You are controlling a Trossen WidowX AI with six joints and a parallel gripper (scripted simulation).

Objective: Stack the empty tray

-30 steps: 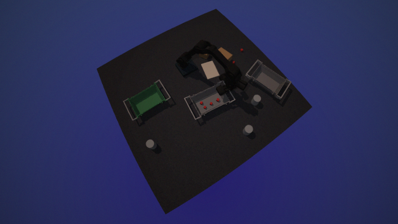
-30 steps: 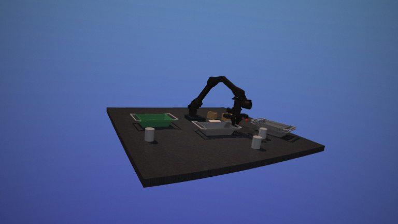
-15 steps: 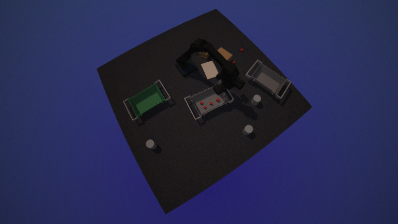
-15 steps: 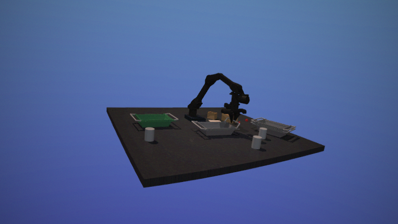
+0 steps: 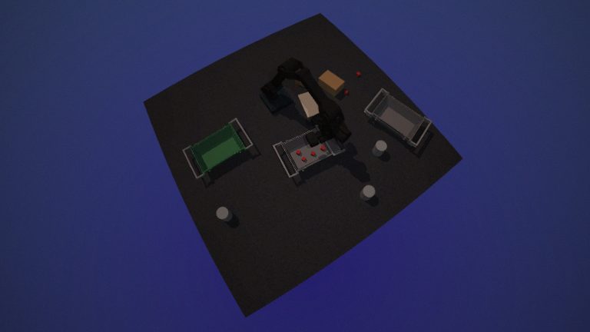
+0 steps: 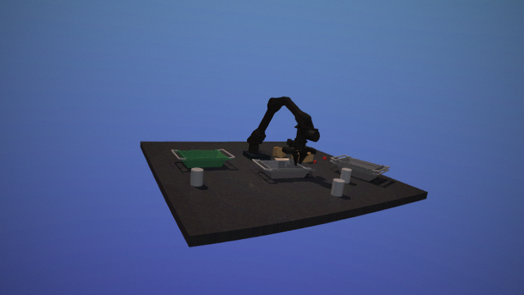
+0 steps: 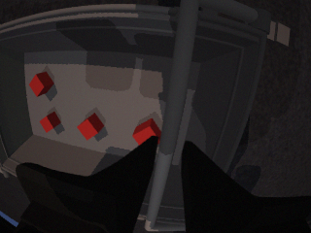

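Right now the green tray is 40 cm to the right of my gripper tip, 33 cm behind it and 1 cm below it. From my gripper tip the other things lie so: beige sheet (22 cm behind, 13 cm to the left, 5 cm below).
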